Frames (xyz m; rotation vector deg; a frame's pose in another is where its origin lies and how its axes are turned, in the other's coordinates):
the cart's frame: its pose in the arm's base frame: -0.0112 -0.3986 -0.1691 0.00 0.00 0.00
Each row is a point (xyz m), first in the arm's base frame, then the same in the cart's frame.
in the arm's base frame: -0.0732 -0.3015 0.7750
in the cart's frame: -0.0620 0.0971 0.9441
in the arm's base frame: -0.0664 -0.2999 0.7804
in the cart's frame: -0.0552 0.0987 0.9495
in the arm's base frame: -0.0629 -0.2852 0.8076
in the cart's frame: -0.0517 0.1134 0.9767
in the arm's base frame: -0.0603 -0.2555 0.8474
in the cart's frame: -0.0491 0.1431 1.0165
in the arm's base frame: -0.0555 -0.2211 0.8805
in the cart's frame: -0.0443 0.1775 1.0496
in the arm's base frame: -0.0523 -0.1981 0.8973
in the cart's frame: -0.0411 0.2005 1.0664
